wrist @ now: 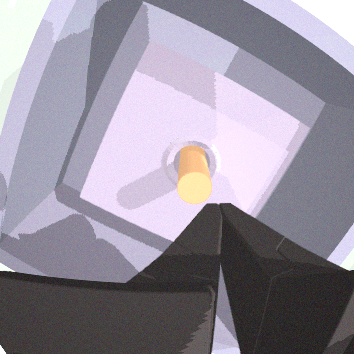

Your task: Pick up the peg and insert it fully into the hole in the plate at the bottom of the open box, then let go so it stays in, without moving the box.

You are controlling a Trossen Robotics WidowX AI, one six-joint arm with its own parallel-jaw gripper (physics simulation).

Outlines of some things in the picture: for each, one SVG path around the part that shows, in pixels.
The gripper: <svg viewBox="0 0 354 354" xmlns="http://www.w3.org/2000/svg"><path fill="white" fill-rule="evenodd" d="M354 269L345 269L303 248L230 202L220 202L219 204L205 203L171 244L157 258L126 282L71 279L0 270L0 346L6 354L211 354L219 267L221 266L240 354L354 354Z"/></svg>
An orange peg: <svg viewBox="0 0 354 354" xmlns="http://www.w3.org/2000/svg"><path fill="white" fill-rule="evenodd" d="M186 145L180 148L177 193L185 202L197 204L209 197L212 186L204 149L196 145Z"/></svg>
A box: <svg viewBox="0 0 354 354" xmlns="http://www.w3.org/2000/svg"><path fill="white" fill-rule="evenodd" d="M220 266L211 353L240 354ZM50 0L22 63L0 132L0 263L15 272L82 280L126 282L157 258L171 244L172 240L79 197L111 118L150 39L220 73L309 127L288 166L254 218L303 248L337 265L343 262L354 247L354 46L292 0Z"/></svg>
A pale pink plate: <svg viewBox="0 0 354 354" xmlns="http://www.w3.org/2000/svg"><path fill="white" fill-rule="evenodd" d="M150 39L111 118L79 197L172 241L205 203L219 204L220 202L230 202L255 217L288 166L309 127L220 73ZM186 145L196 145L204 149L212 186L209 197L197 204L185 202L177 193L180 148Z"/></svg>
